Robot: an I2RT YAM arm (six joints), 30 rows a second.
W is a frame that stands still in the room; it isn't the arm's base.
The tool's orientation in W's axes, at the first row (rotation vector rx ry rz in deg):
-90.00 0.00 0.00
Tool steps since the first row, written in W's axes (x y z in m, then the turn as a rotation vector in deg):
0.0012 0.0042 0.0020 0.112 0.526 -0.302
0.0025 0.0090 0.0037 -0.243 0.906 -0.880
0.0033 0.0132 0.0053 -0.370 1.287 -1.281
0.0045 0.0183 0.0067 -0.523 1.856 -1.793
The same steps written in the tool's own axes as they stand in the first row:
0.0012 -0.0020 0.0042 0.112 0.302 0.526
0.0025 -0.0037 0.0090 -0.243 0.880 0.906
0.0033 -0.0053 0.0132 -0.370 1.281 1.287
0.0045 -0.0067 0.0183 -0.523 1.793 1.856

